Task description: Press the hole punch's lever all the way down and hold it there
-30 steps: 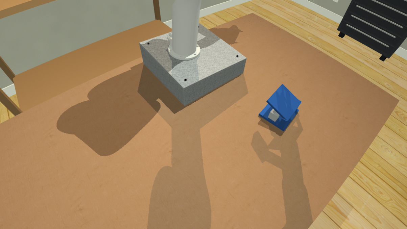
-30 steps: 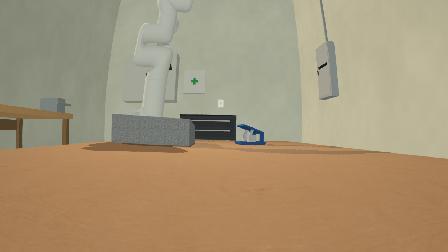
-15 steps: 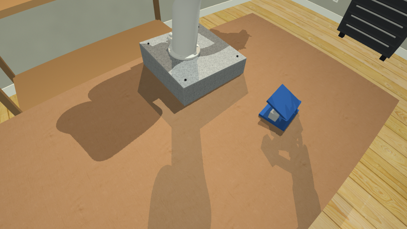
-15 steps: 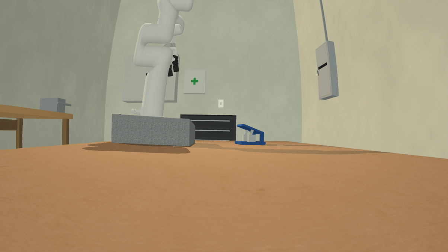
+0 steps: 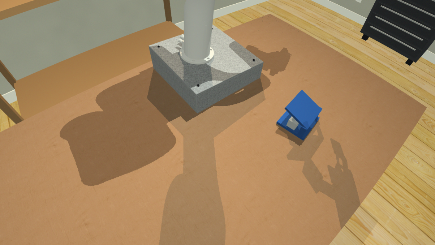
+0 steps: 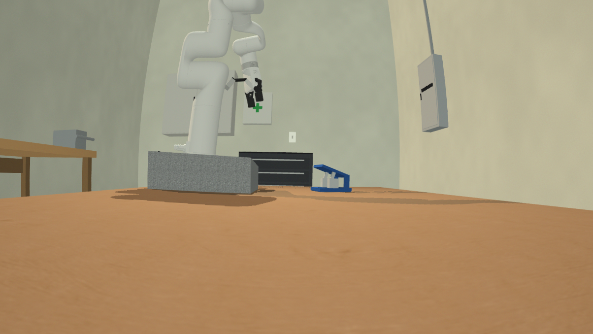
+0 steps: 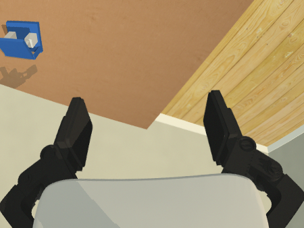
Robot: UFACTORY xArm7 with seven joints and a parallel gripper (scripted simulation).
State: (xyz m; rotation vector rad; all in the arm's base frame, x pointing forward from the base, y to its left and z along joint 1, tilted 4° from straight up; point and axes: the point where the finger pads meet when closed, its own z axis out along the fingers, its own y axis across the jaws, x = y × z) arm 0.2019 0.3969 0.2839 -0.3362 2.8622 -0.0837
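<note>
My gripper is now 370 mm to the left of the hole punch lever, 290 mm above it and 200 mm short of it. From my hand the other things lie so: hole punch (370 mm to the right, 310 mm below, 210 mm ahead).
</note>
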